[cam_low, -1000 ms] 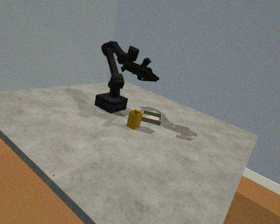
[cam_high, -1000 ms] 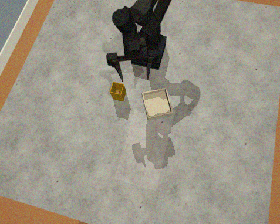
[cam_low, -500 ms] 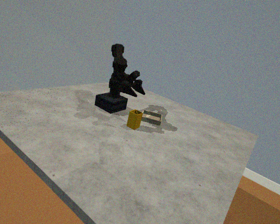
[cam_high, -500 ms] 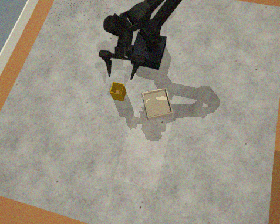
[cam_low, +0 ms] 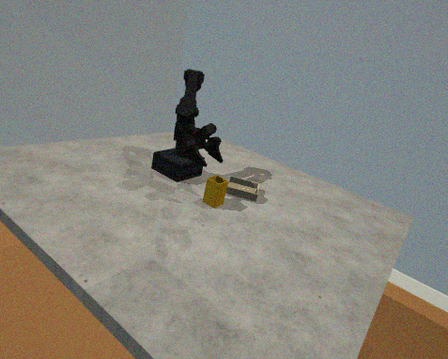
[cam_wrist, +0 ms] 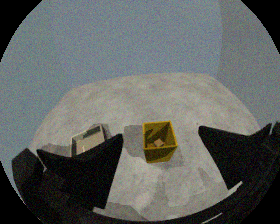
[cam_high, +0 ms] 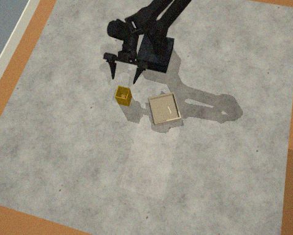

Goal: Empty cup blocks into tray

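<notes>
My gripper tip is now 100 mm above the tan block and 30 mm short of it. Round my gripper tip: square yellow cup 120 mm below, 30 mm ahead.
</notes>
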